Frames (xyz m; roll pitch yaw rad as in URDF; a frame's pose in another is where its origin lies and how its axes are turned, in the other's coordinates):
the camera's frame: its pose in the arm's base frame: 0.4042 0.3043 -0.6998 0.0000 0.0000 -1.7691
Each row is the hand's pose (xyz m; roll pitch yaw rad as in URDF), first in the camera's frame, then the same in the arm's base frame.
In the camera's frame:
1: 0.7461 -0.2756 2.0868 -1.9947 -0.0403 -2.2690
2: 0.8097 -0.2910 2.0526 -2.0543 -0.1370 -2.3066
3: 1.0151 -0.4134 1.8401 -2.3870 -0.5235 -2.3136
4: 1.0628 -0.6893 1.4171 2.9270 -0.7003 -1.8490
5: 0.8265 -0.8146 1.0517 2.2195 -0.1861 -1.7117
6: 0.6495 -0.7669 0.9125 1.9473 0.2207 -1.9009
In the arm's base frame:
1: -0.0130 -0.3729 1.3870 -1.9947 -0.0403 2.2451
2: -0.0406 -0.4322 1.3528 -2.0543 -0.1370 2.2075
3: -0.2011 -0.6095 1.1403 -2.3870 -0.5235 2.2005
4: -0.4810 -0.6019 0.7173 2.9270 -0.7003 2.6651
5: -0.5573 -0.3455 0.3519 2.2195 -0.1861 2.8024
6: -0.4756 -0.1814 0.2127 1.9473 0.2207 2.6132

